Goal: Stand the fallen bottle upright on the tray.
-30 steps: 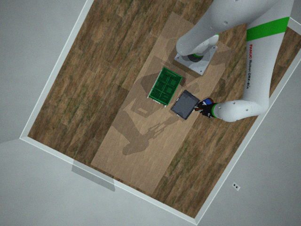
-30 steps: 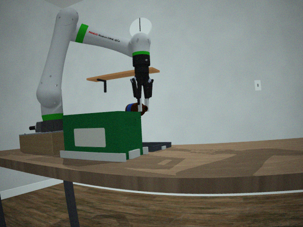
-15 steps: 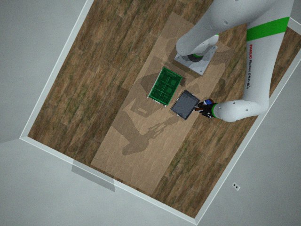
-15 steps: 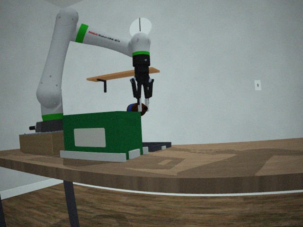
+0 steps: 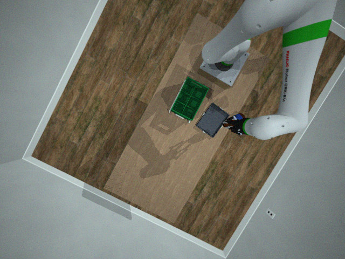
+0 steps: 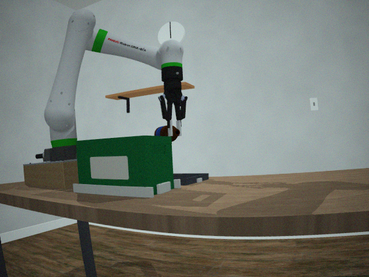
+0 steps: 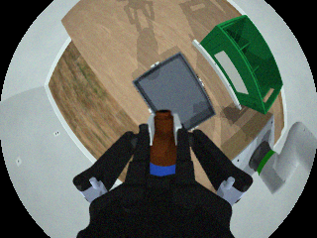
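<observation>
My hand is 40 mm to the right of the bottle, 40 mm past it and 20 mm above it. From my hand the other things lie so: green crate 320 mm to the right, 140 mm below, 80 mm behind; then tray 210 mm below, 50 mm to the right, 10 mm behind.
</observation>
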